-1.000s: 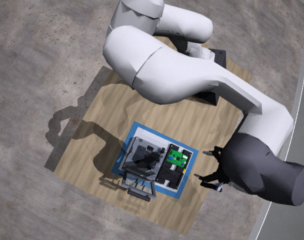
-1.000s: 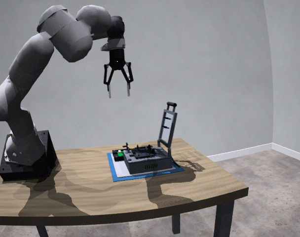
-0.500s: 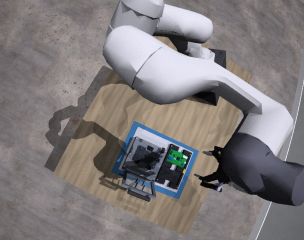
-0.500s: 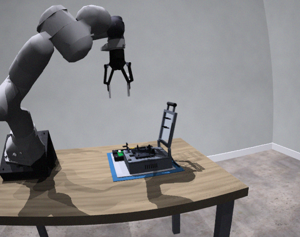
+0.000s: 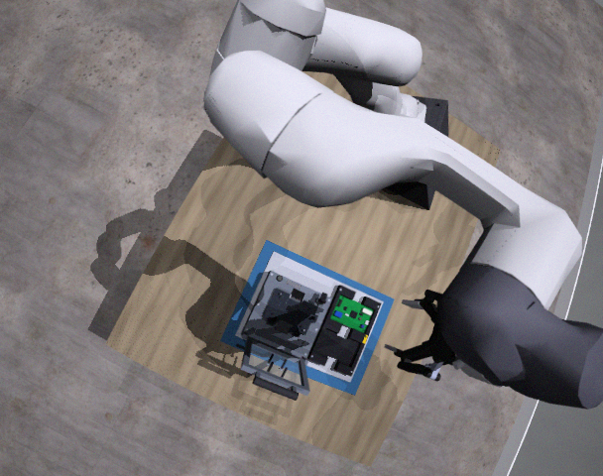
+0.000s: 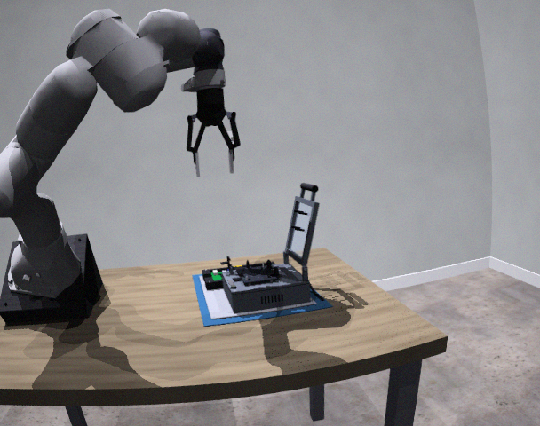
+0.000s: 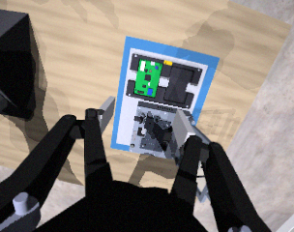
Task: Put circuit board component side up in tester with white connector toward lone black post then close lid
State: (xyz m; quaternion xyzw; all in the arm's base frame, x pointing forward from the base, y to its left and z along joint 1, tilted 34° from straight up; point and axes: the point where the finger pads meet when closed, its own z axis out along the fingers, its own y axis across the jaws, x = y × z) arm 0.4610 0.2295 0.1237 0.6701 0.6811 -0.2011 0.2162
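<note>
Right now my hand is 310 mm above the green circuit board. From my hand the other things lie so: tester lid (190 mm ahead, 170 mm to the right, 150 mm below); tester (220 mm below, 130 mm to the right, 90 mm ahead).
</note>
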